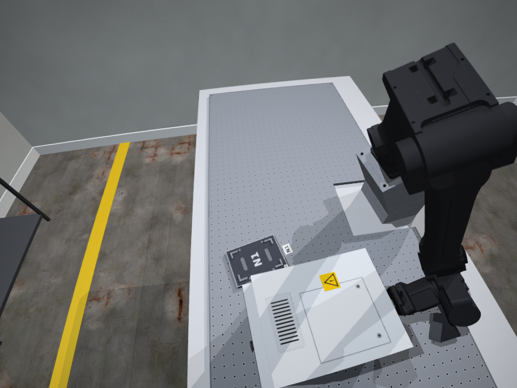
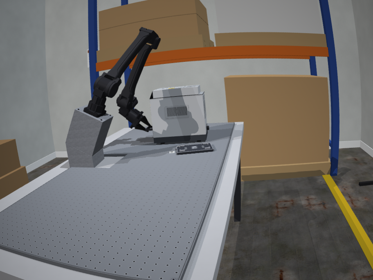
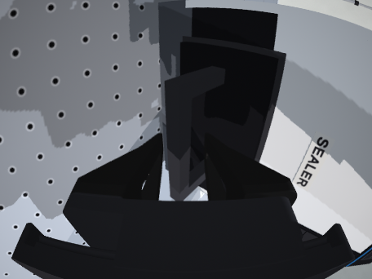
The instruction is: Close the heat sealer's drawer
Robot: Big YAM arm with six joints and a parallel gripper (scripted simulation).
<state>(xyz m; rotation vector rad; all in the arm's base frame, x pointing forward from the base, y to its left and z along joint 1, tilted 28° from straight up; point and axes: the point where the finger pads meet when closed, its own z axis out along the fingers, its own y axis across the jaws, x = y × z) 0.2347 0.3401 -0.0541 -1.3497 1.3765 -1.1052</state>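
My hand is 10 cm short of the black drawer and 1 cm above it. Also, from my hand: white tag: 25 cm to the right, 16 cm ahead, 7 cm below.
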